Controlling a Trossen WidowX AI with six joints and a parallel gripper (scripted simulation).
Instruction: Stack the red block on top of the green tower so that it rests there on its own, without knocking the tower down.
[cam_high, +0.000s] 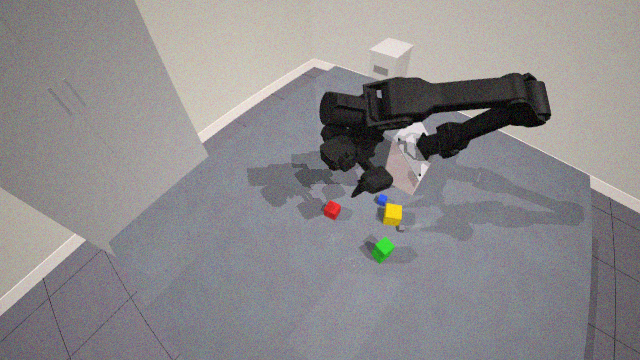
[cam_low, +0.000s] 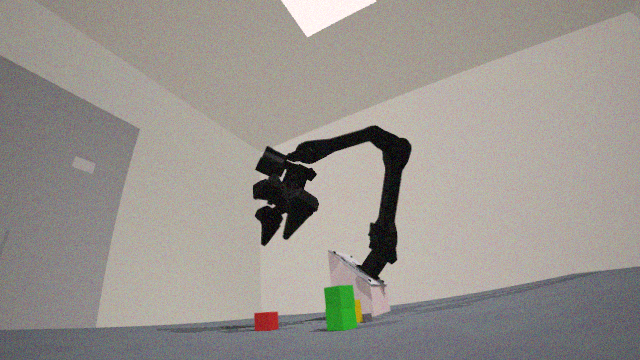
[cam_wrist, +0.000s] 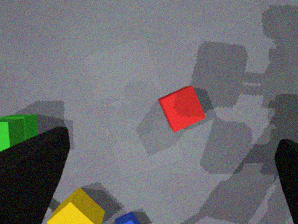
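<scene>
Right now my gripper tip is 160 mm above the red block, 30 mm to the left of it and 10 mm past it. Also, from my gripper tip: small blue block (170 mm below, 120 mm behind, 80 mm to the left); yellow block (160 mm below, 130 mm to the left, 80 mm behind); purple block (500 mm ahead, 480 mm to the left, 160 mm below).
</scene>
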